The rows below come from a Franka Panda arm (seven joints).
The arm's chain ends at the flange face. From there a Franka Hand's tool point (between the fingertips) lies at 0.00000 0.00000 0.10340 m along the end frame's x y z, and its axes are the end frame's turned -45 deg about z.
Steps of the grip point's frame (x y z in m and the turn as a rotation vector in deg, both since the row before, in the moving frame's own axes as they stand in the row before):
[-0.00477 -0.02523 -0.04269 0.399 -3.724 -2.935]
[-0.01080 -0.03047 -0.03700 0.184 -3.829 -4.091]
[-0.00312 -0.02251 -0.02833 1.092 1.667 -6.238]
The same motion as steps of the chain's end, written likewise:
[-0.01607 -0.01884 -0.04247 -2.351 -2.915 -2.935]
[-0.02424 -0.01874 -0.03677 -2.577 -2.838 -4.091]
[-0.01866 -0.01016 -0.02827 1.951 0.407 -6.238]

